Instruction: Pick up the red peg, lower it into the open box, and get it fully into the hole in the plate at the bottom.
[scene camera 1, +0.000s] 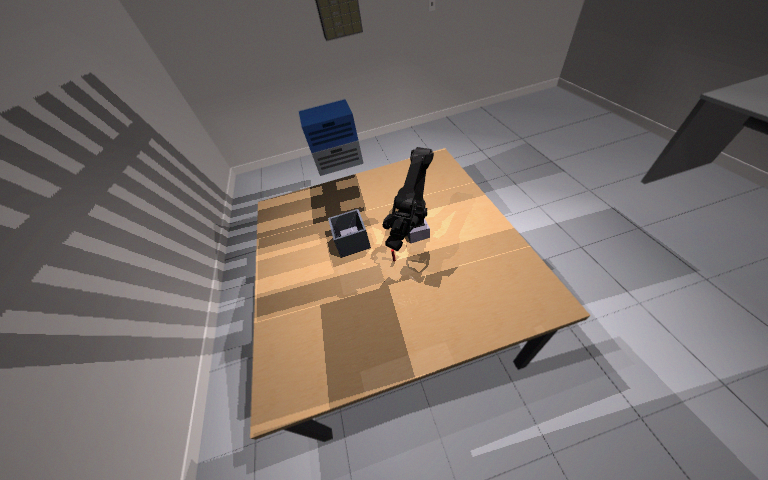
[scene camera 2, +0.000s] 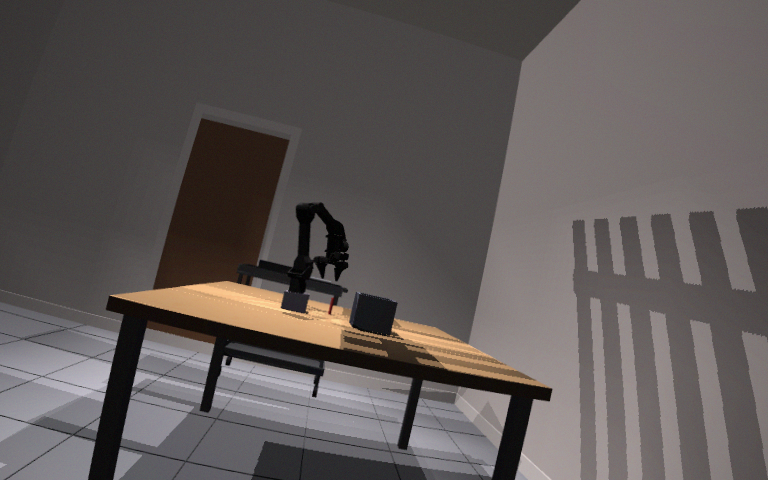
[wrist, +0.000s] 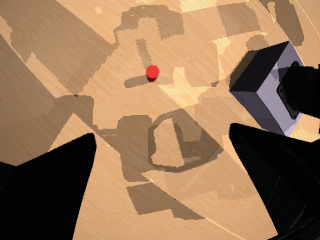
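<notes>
My gripper (wrist: 164, 135). Dark box out of frame in the wrist view. Dark box (scene camera 1: 357, 241). Dark box (scene camera 2: 372, 313).
</notes>
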